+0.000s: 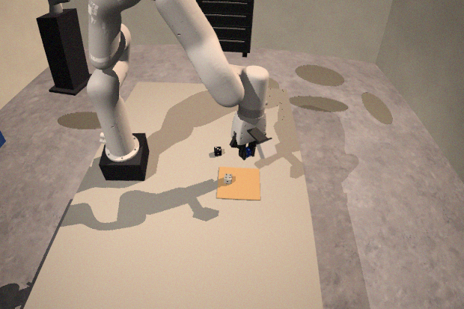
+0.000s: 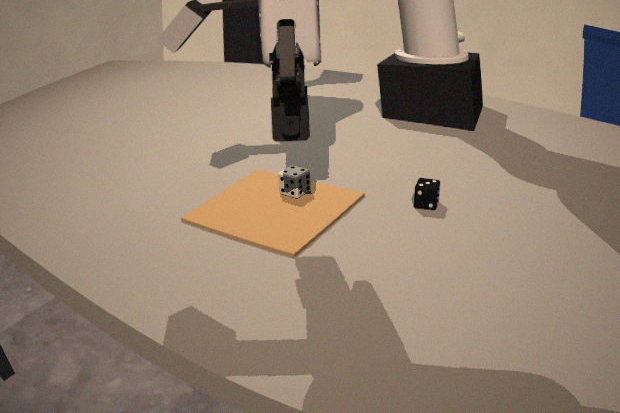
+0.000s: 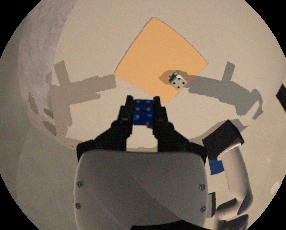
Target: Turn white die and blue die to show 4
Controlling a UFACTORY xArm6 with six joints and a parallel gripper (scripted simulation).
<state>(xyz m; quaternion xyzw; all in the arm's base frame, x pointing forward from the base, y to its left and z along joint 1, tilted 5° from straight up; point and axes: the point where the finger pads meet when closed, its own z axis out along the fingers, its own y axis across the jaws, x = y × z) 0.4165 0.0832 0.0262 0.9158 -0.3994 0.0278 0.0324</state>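
Right now my hand is 120 mm past the black die, 100 mm above it and 80 mm to the right of it. From my hand the other things lie so: white die (100 mm below, 50 mm behind, 40 mm to the right); blue die (10 mm below); orange mat (110 mm below, 40 mm to the right, 10 mm behind).
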